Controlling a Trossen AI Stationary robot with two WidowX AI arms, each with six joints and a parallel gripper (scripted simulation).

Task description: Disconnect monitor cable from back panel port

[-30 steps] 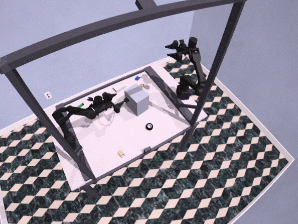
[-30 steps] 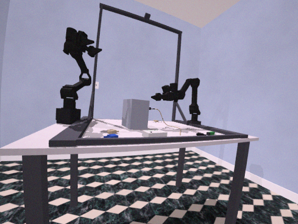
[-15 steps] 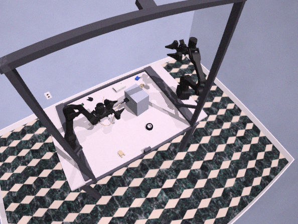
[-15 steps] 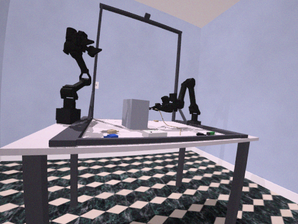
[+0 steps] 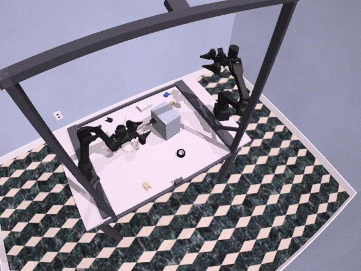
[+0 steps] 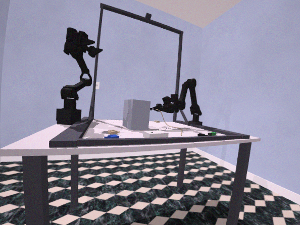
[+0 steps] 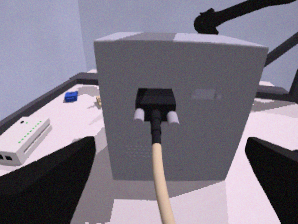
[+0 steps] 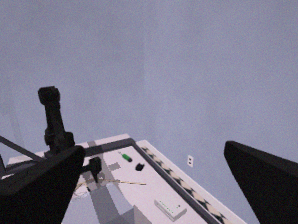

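Right now my left hand is 17 cm to the left of the grey box, 5 cm above it and 1 cm short of it.
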